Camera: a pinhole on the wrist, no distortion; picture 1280 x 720 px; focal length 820.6 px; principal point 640.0 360.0 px. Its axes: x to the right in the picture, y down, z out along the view. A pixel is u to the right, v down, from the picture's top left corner.
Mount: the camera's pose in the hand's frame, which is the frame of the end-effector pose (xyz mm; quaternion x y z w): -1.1 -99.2 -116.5 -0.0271 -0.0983 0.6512 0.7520
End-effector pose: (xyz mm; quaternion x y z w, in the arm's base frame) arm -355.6 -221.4 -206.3 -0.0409 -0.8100 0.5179 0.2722
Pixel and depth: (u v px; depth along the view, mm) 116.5 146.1 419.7
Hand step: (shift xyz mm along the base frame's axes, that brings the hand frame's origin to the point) -41.1 -424.8 266.3
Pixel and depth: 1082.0 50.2 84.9
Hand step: 7.8 -4.7 72.6
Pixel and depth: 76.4 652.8 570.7
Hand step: 234.9 -653.2 177.7
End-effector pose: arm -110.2 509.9 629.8 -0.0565 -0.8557 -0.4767 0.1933
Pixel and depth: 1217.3 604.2 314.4
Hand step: 84.8 235.2 -57.2
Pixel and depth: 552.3 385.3 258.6
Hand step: -23.1 36.4 -202.6
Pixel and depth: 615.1 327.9 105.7
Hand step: -12.5 -69.6 -89.6
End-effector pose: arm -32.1 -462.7 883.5 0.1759 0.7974 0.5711 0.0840
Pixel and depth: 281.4 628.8 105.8
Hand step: 20.3 -86.3 -135.9
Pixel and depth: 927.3 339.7 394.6
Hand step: 138.4 236.1 -97.9
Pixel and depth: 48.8 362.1 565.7
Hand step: 177.5 127.5 -658.2
